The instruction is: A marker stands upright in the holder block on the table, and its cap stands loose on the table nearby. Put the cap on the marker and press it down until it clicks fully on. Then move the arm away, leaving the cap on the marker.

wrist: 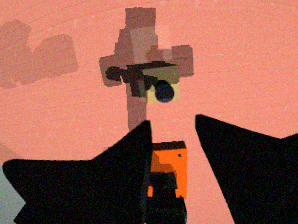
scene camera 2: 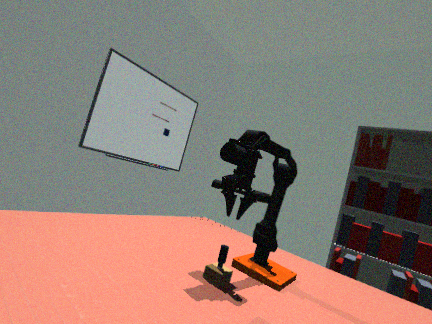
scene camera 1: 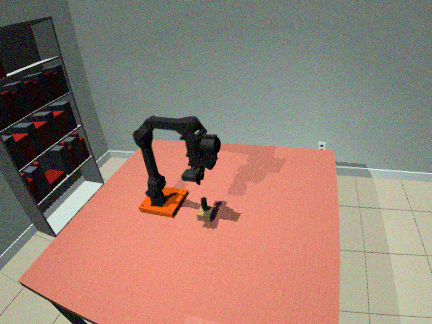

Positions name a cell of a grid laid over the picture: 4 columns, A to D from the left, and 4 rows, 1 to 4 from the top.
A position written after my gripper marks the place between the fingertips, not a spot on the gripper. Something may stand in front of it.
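Visibility of my gripper: scene camera 1 (B3), scene camera 2 (C3) and the wrist view (C3).
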